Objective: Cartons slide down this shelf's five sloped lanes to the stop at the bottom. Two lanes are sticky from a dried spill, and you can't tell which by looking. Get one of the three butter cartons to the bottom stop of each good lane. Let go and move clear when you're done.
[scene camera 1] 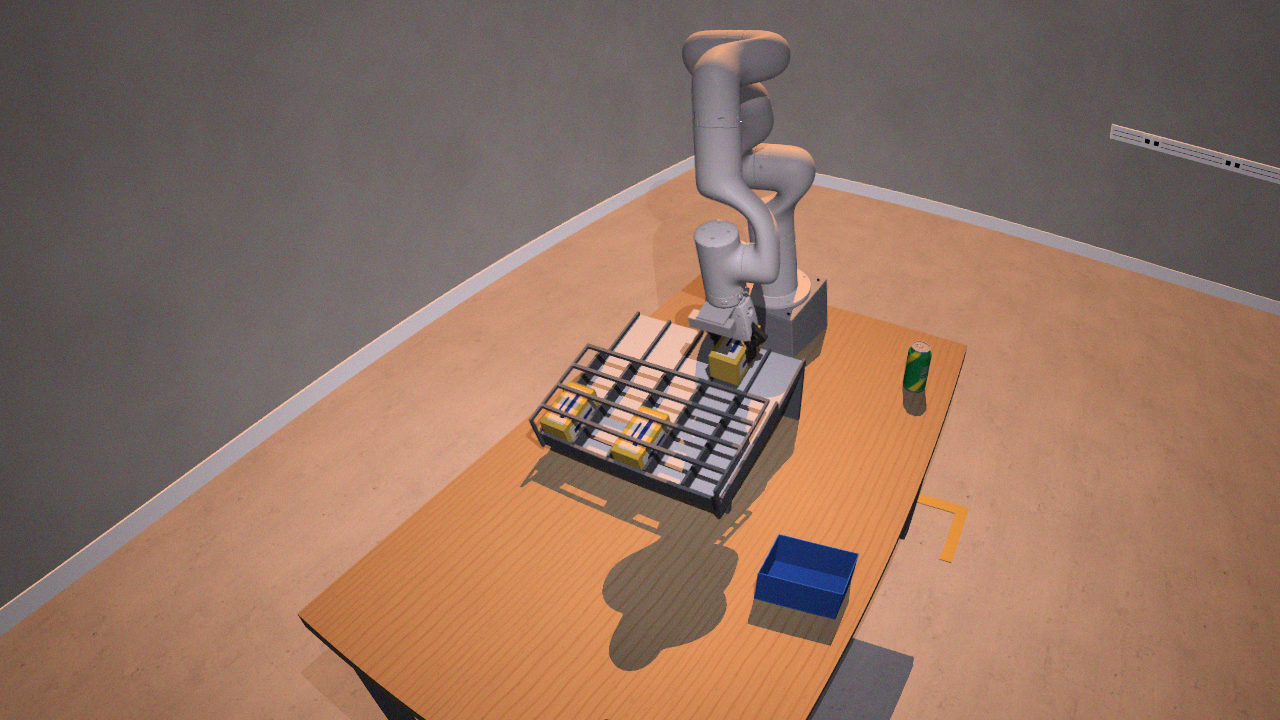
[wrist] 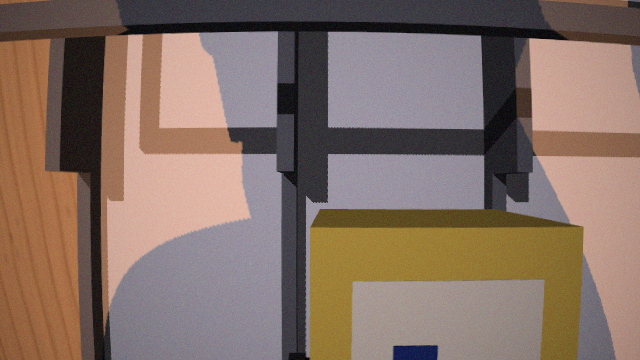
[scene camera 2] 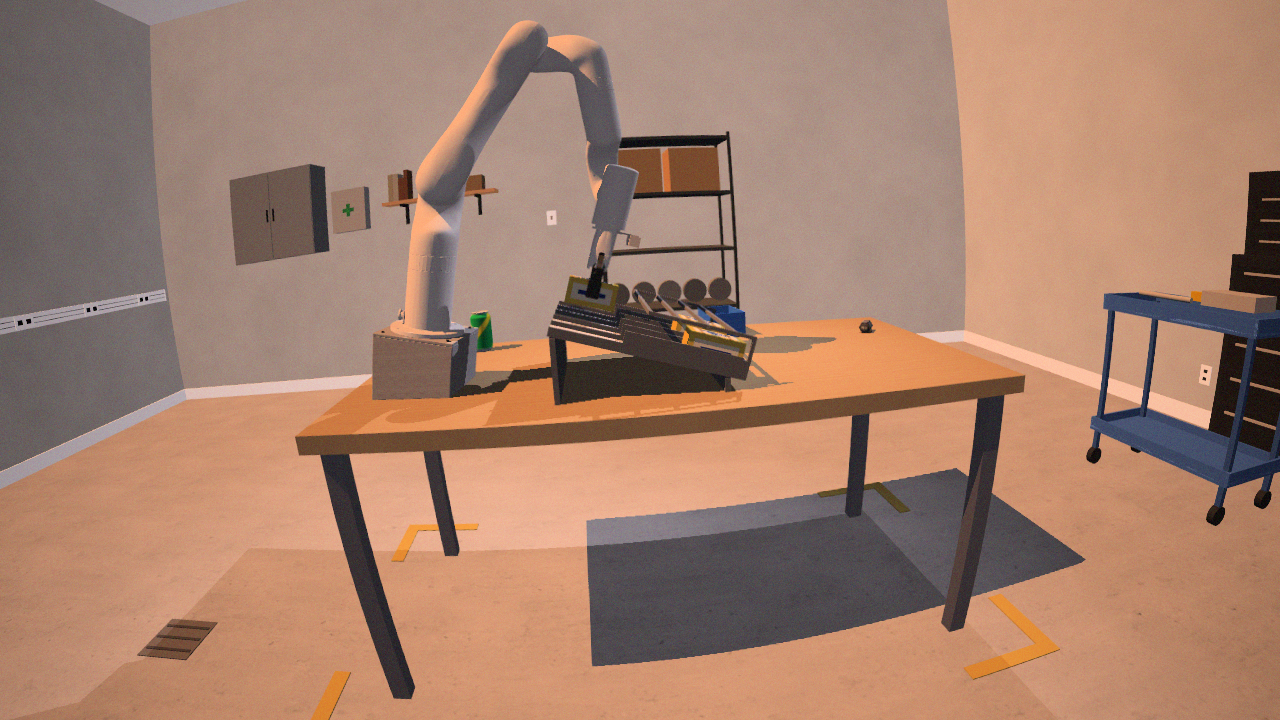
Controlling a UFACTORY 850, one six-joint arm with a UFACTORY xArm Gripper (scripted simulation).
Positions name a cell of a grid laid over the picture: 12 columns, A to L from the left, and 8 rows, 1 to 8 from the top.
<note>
In view: the gripper (scene camera 2: F4), a yellow butter carton (scene camera 1: G5), a yellow butter carton (scene camera 1: F6) and a yellow butter carton (scene camera 1: F5).
</note>
